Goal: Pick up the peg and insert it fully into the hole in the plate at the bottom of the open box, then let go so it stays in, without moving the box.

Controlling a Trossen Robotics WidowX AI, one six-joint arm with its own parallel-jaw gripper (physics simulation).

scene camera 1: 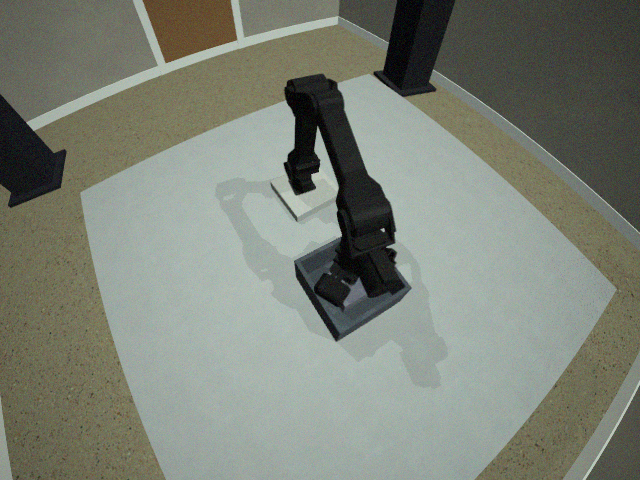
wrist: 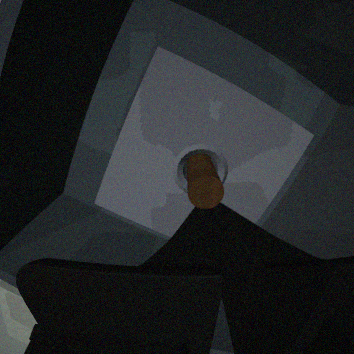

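Where they show: gripper, fingertip midpoint: (scene camera 1: pixel 346 276) (wrist: pixel 206 209); arm's base, origin of the base link: (scene camera 1: pixel 302 184).
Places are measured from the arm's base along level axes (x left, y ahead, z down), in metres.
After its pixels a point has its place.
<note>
The brown peg (wrist: pixel 205 192) {x -0.013, y 0.338, z -0.059 m} is in the wrist view, its far end over the round hole (wrist: pixel 181 172) {x -0.007, y 0.330, z -0.029 m} and seemingly inside it. Its near end stands up out of the hole and looks slightly tilted; its depth cannot be told. The pale square plate (scene camera 1: pixel 355 296) {x -0.021, y 0.374, z -0.029 m} (wrist: pixel 175 95) {x 0.017, y 0.361, z -0.029 m} lies at the bottom of the dark grey open box (scene camera 1: pixel 316 304) {x -0.108, y 0.353, z -0.018 m} (wrist: pixel 110 105) {x 0.055, y 0.329, z 0.021 m}. My gripper (wrist: pixel 206 209) {x -0.024, y 0.327, z -0.046 m} is shut with nothing between its fingers. It reaches down into the box, and its tips meet right beside the peg's near end. The peg does not show in the scene view.
The box walls (scene camera 1: pixel 364 322) {x -0.025, y 0.433, z -0.009 m} surround the gripper closely. The arm's pale base slab (scene camera 1: pixel 299 210) {x -0.042, y 0.084, z 0.001 m} stands behind the box on the light floor mat (scene camera 1: pixel 232 361) {x -0.335, y 0.393, z 0.029 m}. Two dark pillars (scene camera 1: pixel 413 46) (scene camera 1: pixel 31 170) stand beyond the mat, near the walls.
</note>
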